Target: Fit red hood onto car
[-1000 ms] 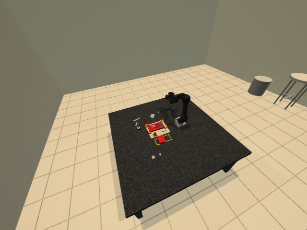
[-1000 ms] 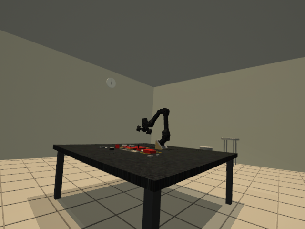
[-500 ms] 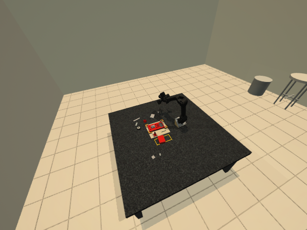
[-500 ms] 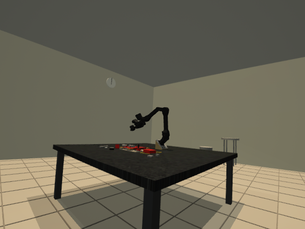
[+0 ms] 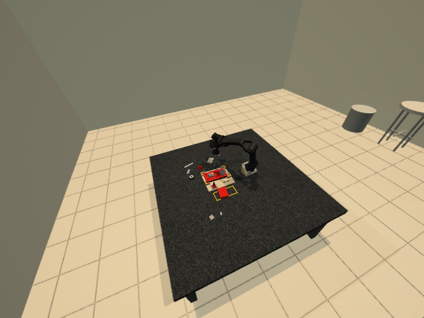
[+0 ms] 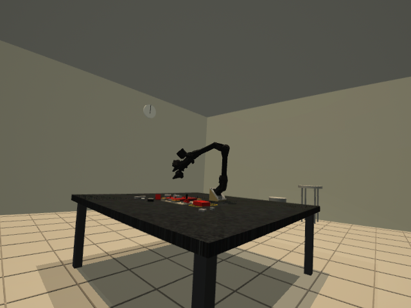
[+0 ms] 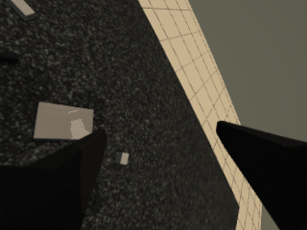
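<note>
The red hood is 420 mm to the left of my gripper tip, 170 mm below it and 120 mm ahead of it. The rest, counted from my gripper tip: beige jig: 230 mm to the left, 170 mm below, 90 mm ahead; then wheel: 290 mm ahead, 170 mm below, 130 mm to the left.
</note>
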